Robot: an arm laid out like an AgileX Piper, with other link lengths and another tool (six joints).
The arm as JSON. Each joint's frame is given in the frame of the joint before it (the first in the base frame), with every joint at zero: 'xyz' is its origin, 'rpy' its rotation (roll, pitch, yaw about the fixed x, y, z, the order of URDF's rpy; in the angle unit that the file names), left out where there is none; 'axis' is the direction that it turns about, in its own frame. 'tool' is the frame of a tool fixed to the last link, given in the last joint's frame.
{
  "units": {
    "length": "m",
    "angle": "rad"
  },
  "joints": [
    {
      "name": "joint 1",
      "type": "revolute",
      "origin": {
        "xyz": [
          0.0,
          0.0,
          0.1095
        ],
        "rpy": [
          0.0,
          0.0,
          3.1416
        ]
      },
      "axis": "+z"
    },
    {
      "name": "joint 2",
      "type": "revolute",
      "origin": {
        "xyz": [
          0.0,
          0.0,
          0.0
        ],
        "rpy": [
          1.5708,
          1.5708,
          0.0
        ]
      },
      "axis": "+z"
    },
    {
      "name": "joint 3",
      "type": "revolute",
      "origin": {
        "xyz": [
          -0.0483,
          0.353,
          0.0
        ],
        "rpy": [
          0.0,
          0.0,
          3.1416
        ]
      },
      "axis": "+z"
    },
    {
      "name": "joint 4",
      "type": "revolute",
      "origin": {
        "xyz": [
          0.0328,
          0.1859,
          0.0
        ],
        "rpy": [
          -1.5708,
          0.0,
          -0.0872
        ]
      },
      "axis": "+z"
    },
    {
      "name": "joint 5",
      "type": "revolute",
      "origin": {
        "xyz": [
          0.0,
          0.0,
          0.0
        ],
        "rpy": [
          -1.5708,
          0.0,
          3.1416
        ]
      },
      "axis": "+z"
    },
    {
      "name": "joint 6",
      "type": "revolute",
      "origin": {
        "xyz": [
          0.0,
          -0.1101,
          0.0
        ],
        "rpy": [
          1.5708,
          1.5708,
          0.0
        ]
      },
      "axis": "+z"
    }
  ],
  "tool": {
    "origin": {
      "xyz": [
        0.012,
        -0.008,
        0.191
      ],
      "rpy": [
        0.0,
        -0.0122,
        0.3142
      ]
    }
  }
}
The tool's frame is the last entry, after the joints.
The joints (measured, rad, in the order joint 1, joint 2, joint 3, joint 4, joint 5, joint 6), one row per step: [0.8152 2.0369 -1.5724 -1.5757 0.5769 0.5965]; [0.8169 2.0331 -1.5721 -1.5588 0.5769 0.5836]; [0.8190 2.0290 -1.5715 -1.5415 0.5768 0.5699]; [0.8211 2.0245 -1.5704 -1.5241 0.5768 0.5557]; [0.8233 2.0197 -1.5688 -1.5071 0.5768 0.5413]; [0.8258 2.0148 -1.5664 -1.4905 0.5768 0.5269]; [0.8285 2.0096 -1.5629 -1.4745 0.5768 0.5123]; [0.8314 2.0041 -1.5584 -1.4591 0.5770 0.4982]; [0.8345 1.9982 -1.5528 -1.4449 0.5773 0.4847]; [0.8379 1.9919 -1.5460 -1.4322 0.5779 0.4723]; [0.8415 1.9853 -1.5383 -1.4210 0.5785 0.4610]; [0.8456 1.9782 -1.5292 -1.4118 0.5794 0.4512]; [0.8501 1.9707 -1.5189 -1.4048 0.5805 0.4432]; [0.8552 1.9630 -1.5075 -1.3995 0.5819 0.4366]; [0.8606 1.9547 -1.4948 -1.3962 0.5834 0.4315]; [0.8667 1.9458 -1.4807 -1.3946 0.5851 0.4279]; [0.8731 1.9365 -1.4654 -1.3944 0.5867 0.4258]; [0.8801 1.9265 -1.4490 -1.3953 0.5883 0.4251]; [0.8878 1.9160 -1.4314 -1.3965 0.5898 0.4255]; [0.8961 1.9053 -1.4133 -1.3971 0.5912 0.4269]
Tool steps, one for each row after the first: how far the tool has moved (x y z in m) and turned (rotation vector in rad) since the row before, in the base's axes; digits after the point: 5 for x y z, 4 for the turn. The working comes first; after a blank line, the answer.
Tool pose at each row, in the base's axes (x y z in m, rotation vector in rad; the steps are taken from these numbers as rounded here): [0.54666 0.34071 0.27039 -2.1360 0.5263 -1.4259]; [0.54506 0.34044 0.27000 -2.1403 0.5301 -1.4190]; [0.54321 0.34038 0.26960 -2.1451 0.5329 -1.4116]; [0.54125 0.34022 0.26922 -2.1503 0.5352 -1.4044]; [0.53916 0.34009 0.26886 -2.1558 0.5367 -1.3973]; [0.53688 0.34008 0.26828 -2.1621 0.5371 -1.3901]; [0.53439 0.34008 0.26751 -2.1693 0.5361 -1.3831]; [0.53172 0.34002 0.26660 -2.1769 0.5348 -1.3761]; [0.52886 0.33993 0.26564 -2.1850 0.5324 -1.3695]; [0.52582 0.33977 0.26467 -2.1932 0.5293 -1.3634]; [0.52265 0.33961 0.26371 -2.2014 0.5253 -1.3577]; [0.51922 0.33945 0.26279 -2.2097 0.5202 -1.3527]; [0.51561 0.33928 0.26193 -2.2178 0.5142 -1.3484]; [0.51177 0.33918 0.26099 -2.2261 0.5072 -1.3446]; [0.50774 0.33899 0.26017 -2.2341 0.4993 -1.3415]; [0.50338 0.33884 0.25938 -2.2421 0.4903 -1.3388]; [0.49882 0.33865 0.25852 -2.2500 0.4808 -1.3361]; [0.49395 0.33849 0.25778 -2.2574 0.4707 -1.3333]; [0.48868 0.33841 0.25686 -2.2649 0.4604 -1.3297]; [0.48312 0.33843 0.25574 -2.2721 0.4509 -1.3246]

[-0.00160 -0.00027 -0.00039 0.0013 0.0065 -0.0005]; [-0.00185 -0.00006 -0.00040 0.0009 0.0068 0.0002]; [-0.00196 -0.00016 -0.00038 0.0004 0.0068 0.0004]; [-0.00209 -0.00013 -0.00036 -0.0001 0.0067 0.0008]; [-0.00228 -0.00001 -0.00058 -0.0009 0.0069 0.0014]; [-0.00249 0.00000 -0.00077 -0.0021 0.0070 0.0021]; [-0.00267 -0.00006 -0.00091 -0.0025 0.0071 0.0022]; [-0.00286 -0.00009 -0.00096 -0.0033 0.0069 0.0026]; [-0.00304 -0.00016 -0.00097 -0.0038 0.0066 0.0029]; [-0.00317 -0.00016 -0.00096 -0.0043 0.0062 0.0033]; [-0.00343 -0.00016 -0.00092 -0.0050 0.0056 0.0037]; [-0.00361 -0.00017 -0.00086 -0.0054 0.0050 0.0040]; [-0.00384 -0.00010 -0.00094 -0.0060 0.0046 0.0045]; [-0.00403 -0.00019 -0.00082 -0.0064 0.0039 0.0048]; [-0.00436 -0.00015 -0.00079 -0.0068 0.0035 0.0054]; [-0.00456 -0.00019 -0.00086 -0.0069 0.0033 0.0057]; [-0.00487 -0.00016 -0.00074 -0.0067 0.0030 0.0062]; [-0.00527 -0.00008 -0.00092 -0.0064 0.0034 0.0066]; [-0.00556 0.00002 -0.00112 -0.0053 0.0043 0.0067]
